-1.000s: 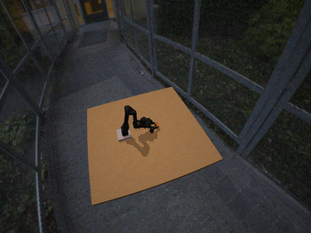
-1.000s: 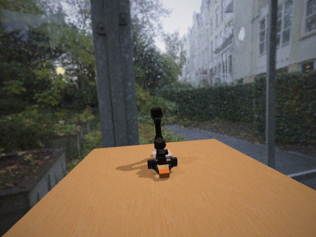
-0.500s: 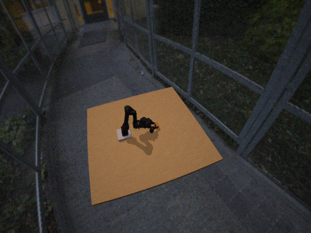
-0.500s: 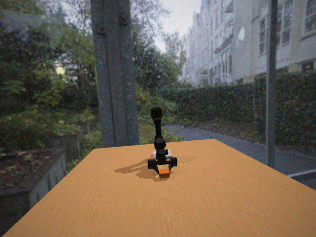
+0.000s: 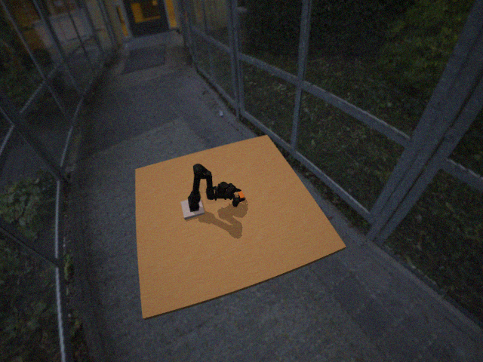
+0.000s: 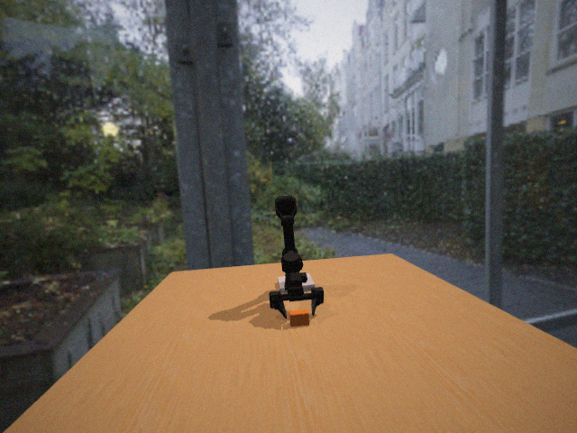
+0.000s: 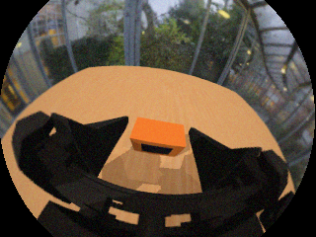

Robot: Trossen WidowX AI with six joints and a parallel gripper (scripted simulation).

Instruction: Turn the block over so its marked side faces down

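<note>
My gripper tip is 20 mm past the orange block and 10 mm above it.
</note>
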